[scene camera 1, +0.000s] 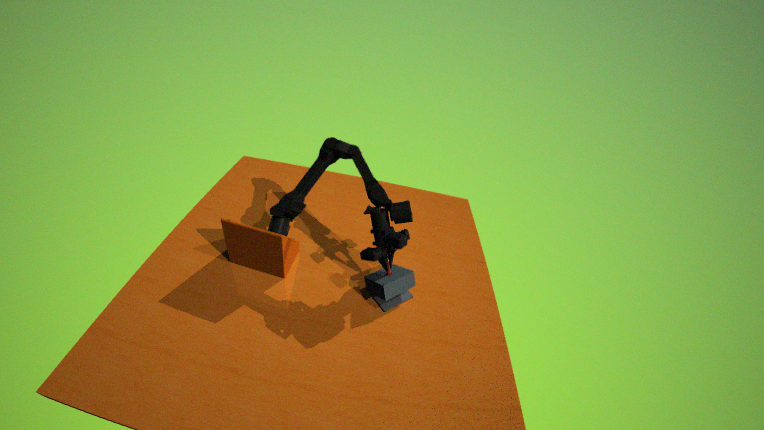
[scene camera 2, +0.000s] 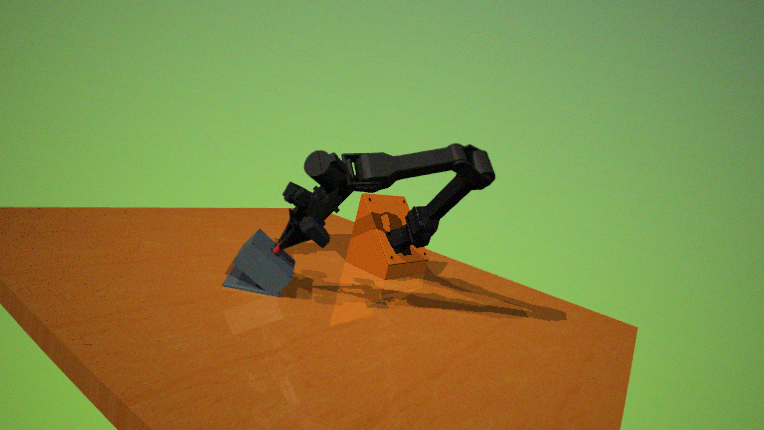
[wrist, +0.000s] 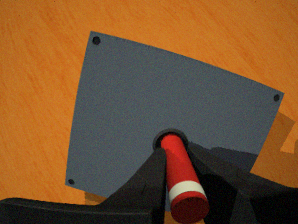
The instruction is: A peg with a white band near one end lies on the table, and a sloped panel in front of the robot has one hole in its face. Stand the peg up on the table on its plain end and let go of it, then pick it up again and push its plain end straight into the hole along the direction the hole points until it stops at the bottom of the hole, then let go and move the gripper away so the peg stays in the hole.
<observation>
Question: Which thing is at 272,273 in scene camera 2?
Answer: A grey sloped panel.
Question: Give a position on a grey sloped panel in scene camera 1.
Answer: At 384,286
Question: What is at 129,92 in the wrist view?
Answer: A grey sloped panel.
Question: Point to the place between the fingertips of my gripper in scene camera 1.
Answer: At 388,269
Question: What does my gripper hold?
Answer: A red peg.
</observation>
